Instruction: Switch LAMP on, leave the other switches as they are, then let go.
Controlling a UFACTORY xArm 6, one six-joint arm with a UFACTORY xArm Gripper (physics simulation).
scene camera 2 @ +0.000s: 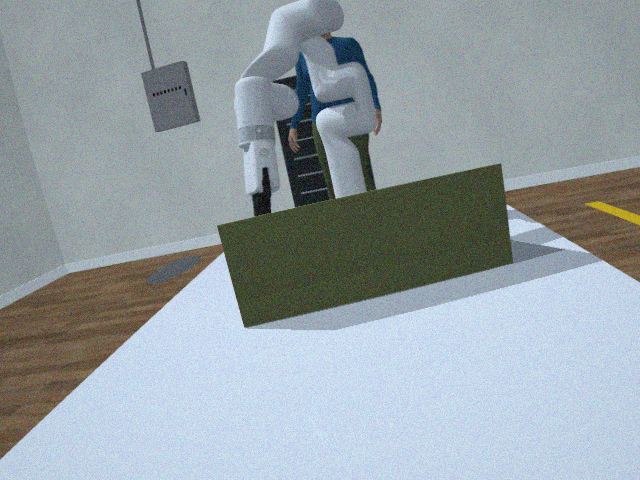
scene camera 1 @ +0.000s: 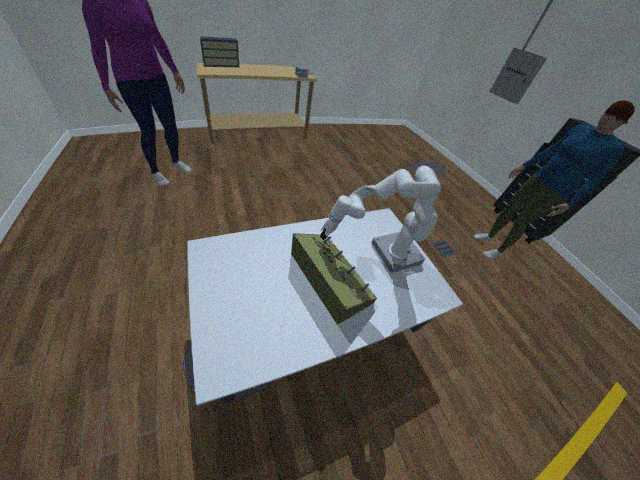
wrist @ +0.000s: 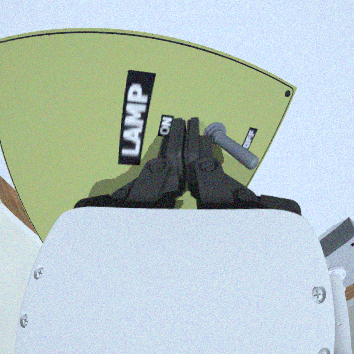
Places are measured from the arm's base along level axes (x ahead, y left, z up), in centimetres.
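Pixels of known places: gripper, between the fingertips: [scene camera 1: 322, 237] [wrist: 187, 135]; arm's base, origin of its link: [scene camera 1: 397, 251].
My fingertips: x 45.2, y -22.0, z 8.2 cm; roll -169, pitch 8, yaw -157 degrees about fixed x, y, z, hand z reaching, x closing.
Ahead of a thing's pixels: the offset from my fingertips to its top centre. "spot": to the spot under its first point. Level surfaces: height alone.
The olive switch panel [scene camera 1: 316, 279] [scene camera 2: 361, 242] [wrist: 65, 65] stands on the white table. In the wrist view, the LAMP label @[dx +4.4, dy +0.9, dz -0.3 cm] [wrist: 137, 117] has a small ON label @[spot: dx +2.1, dy +0.7, dz -2.0 cm] [wrist: 165, 125] to its right and a partly hidden OFF label @[spot: dx -5.6, dy +0.3, dz -6.0 cm] [wrist: 249, 139] near the panel edge. The grey LAMP lever @[dx -3.8, dy +0.4, dz -0.4 cm] [wrist: 234, 146] leans toward the OFF side. My gripper [scene camera 1: 323, 236] [wrist: 187, 135] is shut with nothing between the fingers. Its tips are between the ON label and the lever, on the lever's ON side. Whether they touch the lever or panel is unclear. In scene camera 2 the panel hides the tips.
Several other levers, including a middle one @[spot: dx -5.2, dy +24.7, dz -1.7 cm] [scene camera 1: 352, 269] and an end one @[spot: dx -6.1, dy +36.6, dz -1.5 cm] [scene camera 1: 366, 286], stand in a row along the panel toward the near end. The arm's base plate [scene camera 1: 385, 254] is on the white table @[dz -13.5 cm] [scene camera 1: 232, 310] [scene camera 2: 361, 403] behind the panel. Two people are in the room.
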